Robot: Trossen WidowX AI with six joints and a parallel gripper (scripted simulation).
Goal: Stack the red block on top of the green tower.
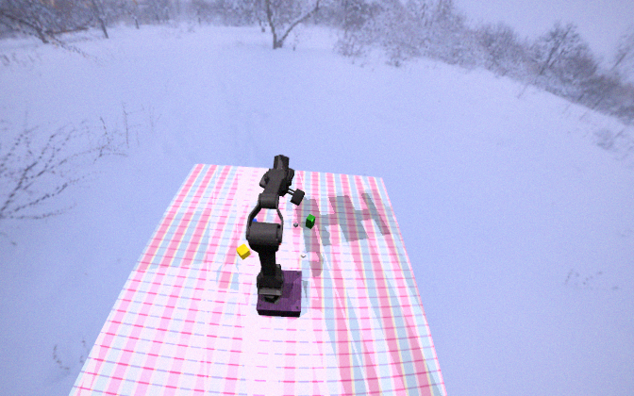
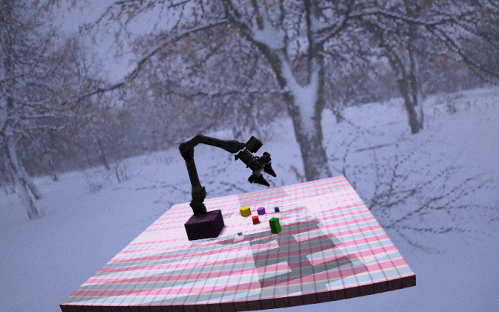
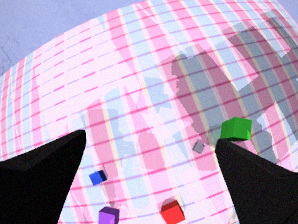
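Right now my gripper tip is 13 cm past the red block and 19 cm above it. From my gripper tip the other things lie so: small blue block (5 cm behind, 14 cm to the left, 20 cm below); then purple block (14 cm behind, 13 cm to the left, 19 cm below); then yellow block (23 cm behind, 13 cm to the left, 19 cm below).
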